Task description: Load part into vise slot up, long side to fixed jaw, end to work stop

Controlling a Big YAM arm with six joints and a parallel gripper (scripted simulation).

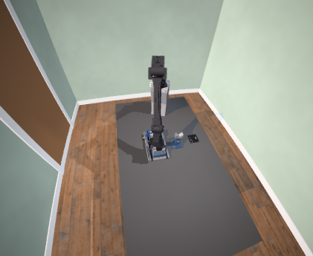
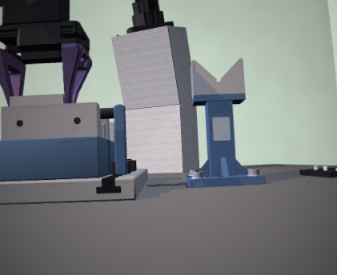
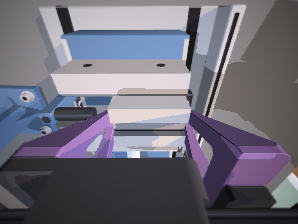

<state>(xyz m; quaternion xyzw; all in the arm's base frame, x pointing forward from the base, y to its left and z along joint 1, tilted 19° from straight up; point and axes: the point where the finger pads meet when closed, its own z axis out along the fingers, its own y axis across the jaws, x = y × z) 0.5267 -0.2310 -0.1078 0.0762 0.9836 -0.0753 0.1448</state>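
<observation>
My hand is right at the part. The rest, counted from my hand: dark work stop rod (7 cm to the left, 1 cm below, 1 cm ahead); then moving jaw (3 cm to the left, 3 cm behind, 2 cm below); then fixed jaw (3 cm ahead, 2 cm below, 1 cm to the left).
</observation>
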